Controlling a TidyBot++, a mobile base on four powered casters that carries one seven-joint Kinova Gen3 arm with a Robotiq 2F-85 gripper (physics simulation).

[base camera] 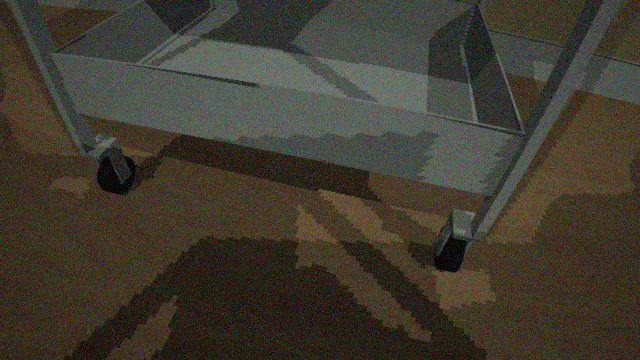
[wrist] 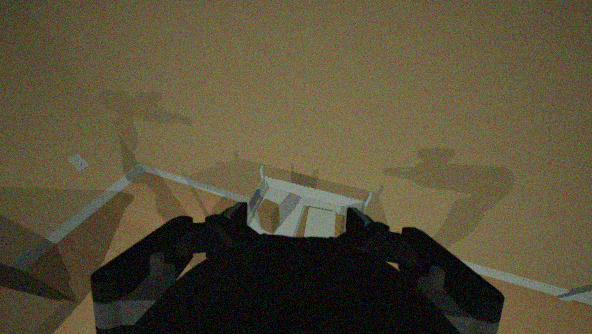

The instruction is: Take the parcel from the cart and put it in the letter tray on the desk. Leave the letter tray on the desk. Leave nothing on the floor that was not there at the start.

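Places are measured from the arm's base along level axes (x up, y right, z ahead), in centimetres.
Pixels of known places: gripper, fingertip midpoint: [wrist: 296,215].
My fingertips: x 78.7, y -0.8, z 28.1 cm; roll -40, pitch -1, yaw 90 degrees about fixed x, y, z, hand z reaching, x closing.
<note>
Ahead of a thing's pixels: the offset from my fingertips to its top centre. "*": to the spot under its first point.
The cart [base camera: 280,120] [wrist: 320,192] is pale grey; its lower shelf and legs fill the upper base camera view, and part of its upper shelf shows between my fingers in the wrist view. A brown upright block @(dx -39.1, dy -9.8, dz +25.9 cm) [wrist: 268,214], which looks like the parcel, stands at the left on that upper shelf. My gripper [wrist: 296,215] is open and empty; the cart and block show beyond it. Its black body hides the near part of the cart. The desk and the letter tray on it do not show in either view.
Right of the block on the cart is a pale thing with brown side strips @(* dx -51.1, dy +2.4, dz +27.7 cm) [wrist: 302,222]. Cart casters [base camera: 116,172] [base camera: 451,250] stand on the brown floor. Behind the cart is a wall [wrist: 300,75] with a pale baseboard [wrist: 200,184] that meets a corner at the left.
</note>
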